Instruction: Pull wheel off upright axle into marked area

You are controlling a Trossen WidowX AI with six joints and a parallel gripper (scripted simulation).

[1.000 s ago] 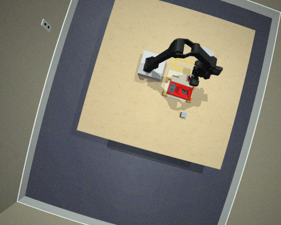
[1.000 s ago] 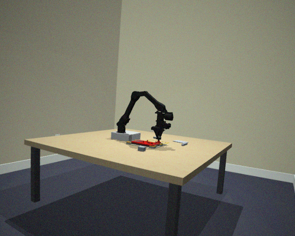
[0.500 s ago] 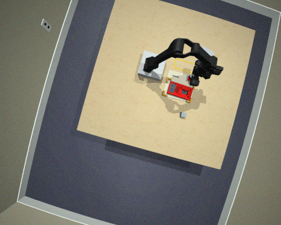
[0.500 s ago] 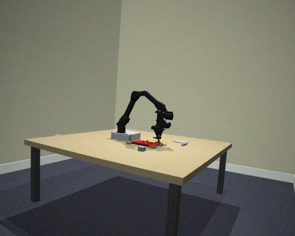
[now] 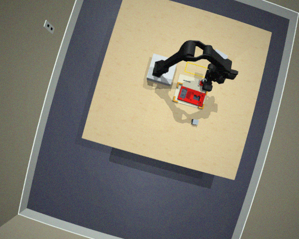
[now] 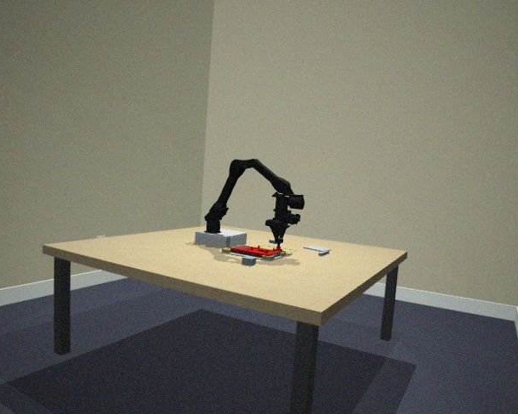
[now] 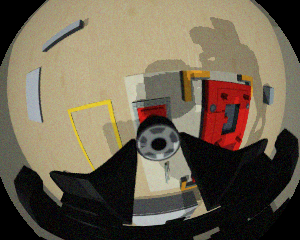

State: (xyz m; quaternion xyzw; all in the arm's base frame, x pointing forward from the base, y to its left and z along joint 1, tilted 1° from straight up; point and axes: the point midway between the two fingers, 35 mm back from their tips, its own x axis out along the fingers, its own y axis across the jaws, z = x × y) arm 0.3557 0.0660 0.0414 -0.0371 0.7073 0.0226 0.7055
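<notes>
Now: gripper tip 30 mm above the upright axle. The rest, counted from my gripper tip: wheel (right at my gripper tip); pale fixture board (100 mm to the right, 50 mm below, 50 mm behind).
</notes>
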